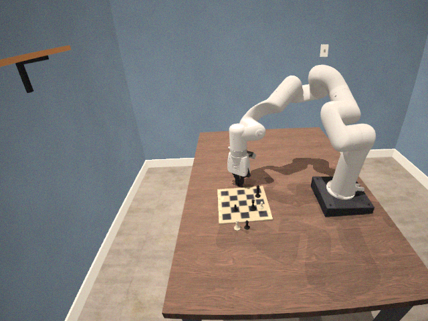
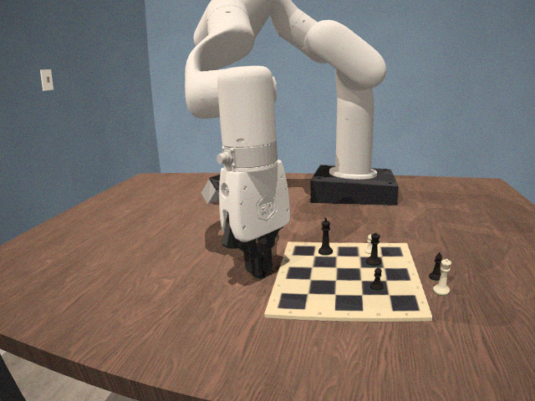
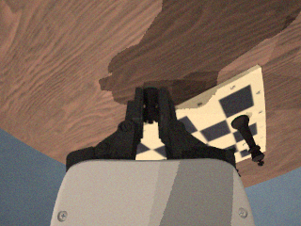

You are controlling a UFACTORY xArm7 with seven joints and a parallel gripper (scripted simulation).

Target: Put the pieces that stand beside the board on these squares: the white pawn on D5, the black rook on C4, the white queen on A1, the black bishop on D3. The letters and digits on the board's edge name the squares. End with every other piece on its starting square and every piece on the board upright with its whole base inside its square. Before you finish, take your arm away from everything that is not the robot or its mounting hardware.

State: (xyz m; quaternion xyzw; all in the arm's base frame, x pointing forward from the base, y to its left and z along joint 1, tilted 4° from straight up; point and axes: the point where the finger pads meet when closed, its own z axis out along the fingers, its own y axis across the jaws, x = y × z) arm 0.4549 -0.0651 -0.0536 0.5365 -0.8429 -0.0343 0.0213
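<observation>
Right now the chessboard is 140 mm to the left of my hand, 30 mm behind it and 20 mm below it. Round my hand: white queen: 280 mm to the left, 20 mm behind; then black pawn: 180 mm to the left, 10 mm below; then white pawn: 160 mm to the left, 110 mm behind, 10 mm below.
</observation>
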